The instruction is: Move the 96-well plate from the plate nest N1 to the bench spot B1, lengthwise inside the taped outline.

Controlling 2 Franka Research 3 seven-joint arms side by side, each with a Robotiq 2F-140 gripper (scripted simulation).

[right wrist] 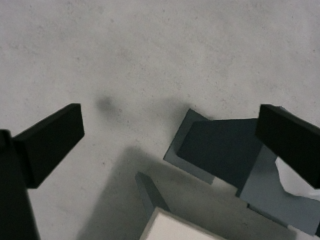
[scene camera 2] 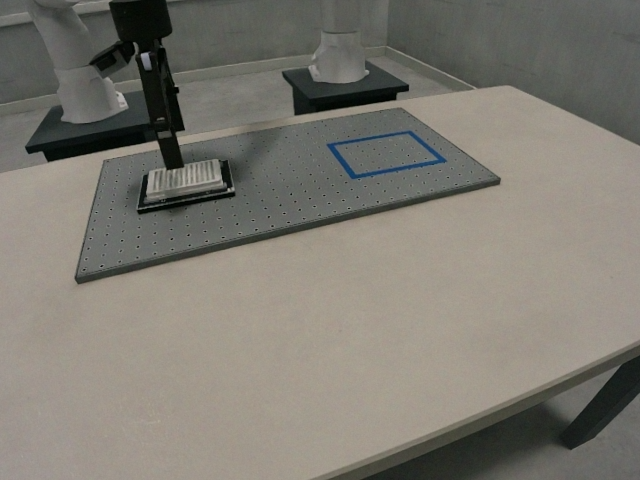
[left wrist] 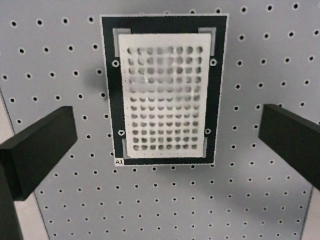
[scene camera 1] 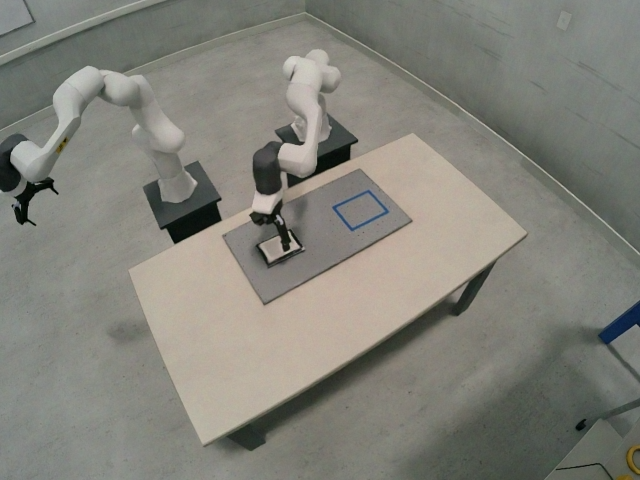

Labels:
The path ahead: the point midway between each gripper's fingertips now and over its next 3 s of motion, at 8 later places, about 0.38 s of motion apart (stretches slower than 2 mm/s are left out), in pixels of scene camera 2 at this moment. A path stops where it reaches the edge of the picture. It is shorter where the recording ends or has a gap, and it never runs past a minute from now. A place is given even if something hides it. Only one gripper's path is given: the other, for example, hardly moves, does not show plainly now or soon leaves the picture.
My left gripper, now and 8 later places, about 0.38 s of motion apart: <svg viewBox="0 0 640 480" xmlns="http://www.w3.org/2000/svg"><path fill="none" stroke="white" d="M176 147L178 152L180 160L178 155L180 159L180 162L181 165L181 167L182 168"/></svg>

